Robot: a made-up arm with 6 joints.
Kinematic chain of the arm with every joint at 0, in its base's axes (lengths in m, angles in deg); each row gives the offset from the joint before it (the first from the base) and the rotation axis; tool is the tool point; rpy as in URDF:
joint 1: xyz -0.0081 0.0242 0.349 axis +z
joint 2: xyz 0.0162 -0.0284 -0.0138 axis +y
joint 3: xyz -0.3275 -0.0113 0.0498 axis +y
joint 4: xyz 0.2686 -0.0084 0.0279 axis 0.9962 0 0.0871
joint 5: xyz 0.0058 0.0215 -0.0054 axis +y
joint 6: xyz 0.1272 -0.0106 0.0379 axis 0.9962 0 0.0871
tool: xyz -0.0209 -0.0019 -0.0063 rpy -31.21 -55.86 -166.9
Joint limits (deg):
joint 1: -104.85..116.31
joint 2: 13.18..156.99
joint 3: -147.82..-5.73
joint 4: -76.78..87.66
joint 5: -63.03..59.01
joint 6: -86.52..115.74
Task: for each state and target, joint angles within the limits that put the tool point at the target. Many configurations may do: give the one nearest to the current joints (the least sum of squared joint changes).
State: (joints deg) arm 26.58 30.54 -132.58 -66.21 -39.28 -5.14
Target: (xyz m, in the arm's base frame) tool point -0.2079 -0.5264 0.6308
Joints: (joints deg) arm 72.04 13.18 -147.82 -45.80 -45.33 -6.26
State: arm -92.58 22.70 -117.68 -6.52 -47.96 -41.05
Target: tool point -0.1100 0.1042 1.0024
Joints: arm -63.42 57.45 -130.50 11.19 -30.36 -41.28
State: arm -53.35 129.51 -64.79 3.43 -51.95 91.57
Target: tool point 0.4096 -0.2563 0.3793
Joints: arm -30.41 122.98 -63.10 -1.31 -53.76 91.71
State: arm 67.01 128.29 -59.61 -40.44 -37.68 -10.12
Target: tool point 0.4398 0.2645 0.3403
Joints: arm 28.03 124.37 -67.75 -34.84 -35.17 -10.37
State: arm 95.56 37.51 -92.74 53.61 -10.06 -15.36
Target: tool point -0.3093 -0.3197 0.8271
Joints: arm 41.12 18.37 -126.60 50.26 -3.38 -14.76
